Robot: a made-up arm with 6 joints. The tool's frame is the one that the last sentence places. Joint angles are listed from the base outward.
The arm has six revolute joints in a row. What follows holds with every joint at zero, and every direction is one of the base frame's. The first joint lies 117 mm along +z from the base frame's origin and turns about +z. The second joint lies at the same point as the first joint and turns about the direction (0.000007, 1, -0.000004). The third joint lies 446.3 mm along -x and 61 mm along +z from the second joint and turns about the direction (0.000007, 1, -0.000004). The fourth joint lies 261.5 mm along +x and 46.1 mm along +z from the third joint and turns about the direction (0.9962, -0.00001, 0.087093). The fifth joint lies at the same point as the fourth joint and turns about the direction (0.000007, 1, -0.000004). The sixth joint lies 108.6 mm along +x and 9.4 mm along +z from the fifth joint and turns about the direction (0.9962, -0.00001, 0.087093). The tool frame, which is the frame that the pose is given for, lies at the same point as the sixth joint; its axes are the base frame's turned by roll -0.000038, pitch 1.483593 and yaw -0.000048 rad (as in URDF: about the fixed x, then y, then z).
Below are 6 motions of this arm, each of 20 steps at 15 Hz.
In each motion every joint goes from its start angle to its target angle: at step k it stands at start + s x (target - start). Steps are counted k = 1, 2, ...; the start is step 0. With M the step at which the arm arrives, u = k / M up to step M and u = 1 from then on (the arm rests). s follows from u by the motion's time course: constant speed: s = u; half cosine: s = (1 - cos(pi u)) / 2; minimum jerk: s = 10 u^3 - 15 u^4 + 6 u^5.
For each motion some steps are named. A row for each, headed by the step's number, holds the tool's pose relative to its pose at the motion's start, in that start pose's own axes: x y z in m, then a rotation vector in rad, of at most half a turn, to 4 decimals.
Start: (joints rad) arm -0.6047 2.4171 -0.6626 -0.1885 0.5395 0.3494
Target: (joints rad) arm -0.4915 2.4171 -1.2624 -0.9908 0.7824 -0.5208
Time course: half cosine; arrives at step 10
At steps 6, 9, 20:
6: -0.1077 0.0091 -0.0919 0.4784 -0.2458 -0.9404
9: -0.1473 0.0172 -0.1587 0.8454 -0.2547 -1.2894
20: -0.1497 0.0179 -0.1643 0.8762 -0.2512 -1.3117

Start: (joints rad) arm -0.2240 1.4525 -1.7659 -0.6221 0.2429 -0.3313
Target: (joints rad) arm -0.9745 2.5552 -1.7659 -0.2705 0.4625 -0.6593
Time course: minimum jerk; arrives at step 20
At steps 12, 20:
12: 0.5039 0.1862 0.1676 -0.4170 0.9594 0.0330
20: 0.7516 0.2743 0.0599 -0.6263 1.3575 0.2288

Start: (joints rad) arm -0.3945 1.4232 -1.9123 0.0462 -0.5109 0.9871
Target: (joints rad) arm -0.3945 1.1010 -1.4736 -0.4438 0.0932 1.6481
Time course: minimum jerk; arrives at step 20
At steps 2, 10, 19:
2: 0.0001 0.0003 -0.0007 0.0041 0.0051 0.0020
10: 0.0007 0.0099 -0.0536 0.2903 0.2284 0.0979
19: -0.0124 0.0112 -0.1288 0.6459 0.2972 0.1487

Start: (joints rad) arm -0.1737 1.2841 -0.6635 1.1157 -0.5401 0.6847
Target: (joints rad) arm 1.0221 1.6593 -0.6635 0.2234 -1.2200 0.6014
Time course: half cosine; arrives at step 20
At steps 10, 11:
10: 0.1831 -0.0290 -0.0572 -0.3877 0.5332 -0.5242
11: 0.2099 -0.0378 -0.0806 -0.4746 0.6329 -0.5743

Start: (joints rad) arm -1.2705 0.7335 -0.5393 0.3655 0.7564 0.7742
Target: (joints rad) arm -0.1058 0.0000 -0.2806 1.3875 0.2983 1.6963
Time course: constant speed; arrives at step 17
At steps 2, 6, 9, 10, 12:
2: 0.0206 -0.0093 -0.0140 -0.1591 0.1022 0.0912
6: 0.0433 -0.0416 -0.0451 -0.4010 0.4019 0.3112
9: 0.0418 -0.0735 -0.0653 -0.4917 0.6923 0.5019
10: 0.0378 -0.0848 -0.0704 -0.5010 0.7978 0.5689
12: 0.0252 -0.1072 -0.0772 -0.4847 1.0170 0.7066

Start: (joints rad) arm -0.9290 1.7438 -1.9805 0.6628 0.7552 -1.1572
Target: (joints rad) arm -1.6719 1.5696 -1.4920 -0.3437 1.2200 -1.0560
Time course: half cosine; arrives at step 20
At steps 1, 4, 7, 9, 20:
1: 0.0022 -0.0012 -0.0009 0.0019 0.0086 -0.0018
4: 0.0334 -0.0176 -0.0152 0.0273 0.1348 -0.0233
7: 0.0947 -0.0449 -0.0527 0.0679 0.3935 -0.0431
9: 0.1435 -0.0611 -0.0929 0.0918 0.6158 -0.0366
20: 0.2818 -0.0543 -0.2961 0.0936 1.4827 0.1716

